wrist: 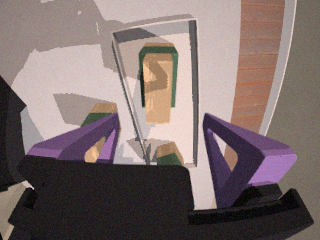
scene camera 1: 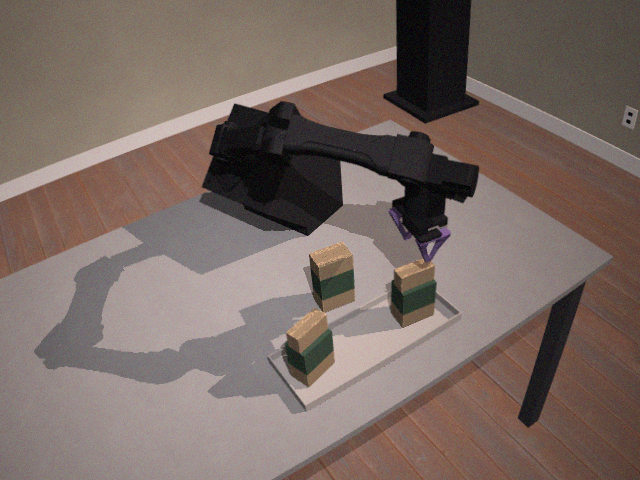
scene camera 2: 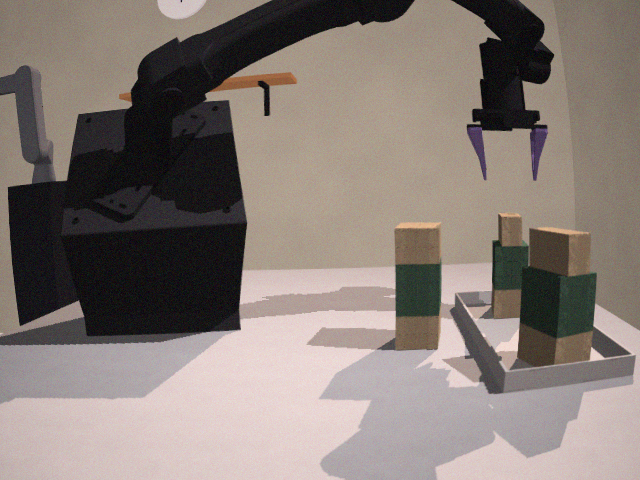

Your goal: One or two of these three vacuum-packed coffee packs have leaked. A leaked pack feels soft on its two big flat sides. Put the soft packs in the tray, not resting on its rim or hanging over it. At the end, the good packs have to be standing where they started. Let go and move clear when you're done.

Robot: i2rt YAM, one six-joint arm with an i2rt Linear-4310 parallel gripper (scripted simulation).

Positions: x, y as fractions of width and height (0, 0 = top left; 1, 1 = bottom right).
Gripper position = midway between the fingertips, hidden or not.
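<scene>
Scene camera 2 shows the gripper (scene camera 2: 0.80, 0.38). Scene camera 1 shows a tray (scene camera 1: 0.57, 0.70) together with the gripper (scene camera 1: 0.65, 0.52). In the wrist view: the tray (wrist: 0.58, 0.54) and the gripper (wrist: 0.50, 0.49).
</scene>
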